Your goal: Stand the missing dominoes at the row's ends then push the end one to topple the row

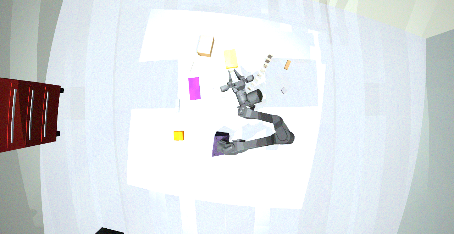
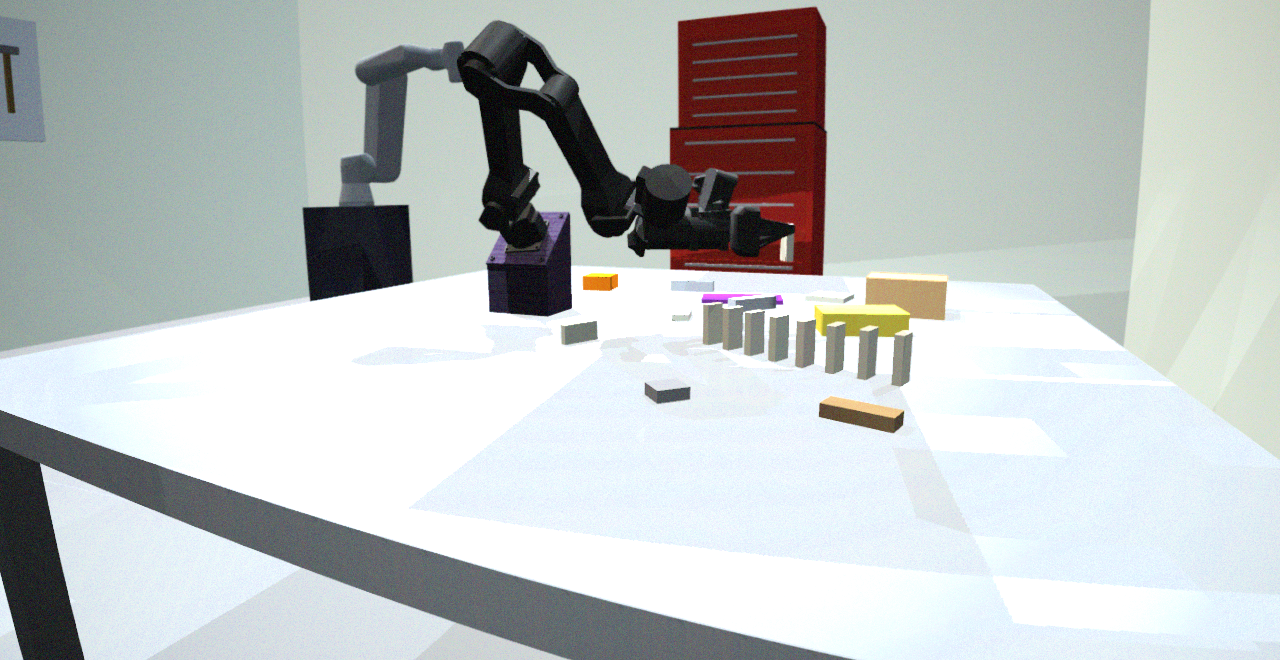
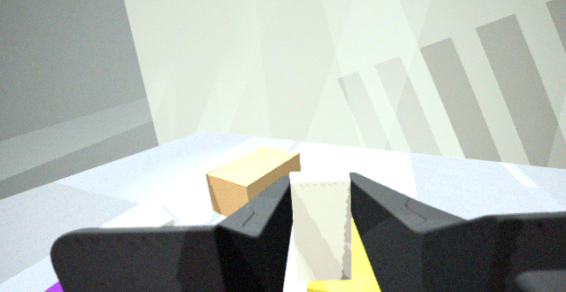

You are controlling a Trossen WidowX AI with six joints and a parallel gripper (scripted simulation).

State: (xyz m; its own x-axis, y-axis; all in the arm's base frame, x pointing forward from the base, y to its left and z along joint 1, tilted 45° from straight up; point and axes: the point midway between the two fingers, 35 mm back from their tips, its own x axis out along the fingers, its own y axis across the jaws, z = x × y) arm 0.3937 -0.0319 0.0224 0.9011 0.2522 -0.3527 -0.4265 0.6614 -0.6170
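The yellow block is 130 mm below my gripper tip and 100 mm ahead of it. The rest, counted from my gripper tip: tan box 170 mm to the left, 170 mm ahead, 110 mm below; then magenta slab 220 mm to the left, 140 mm below, 110 mm behind; then grey block 350 mm to the right, 140 mm below, 70 mm behind.
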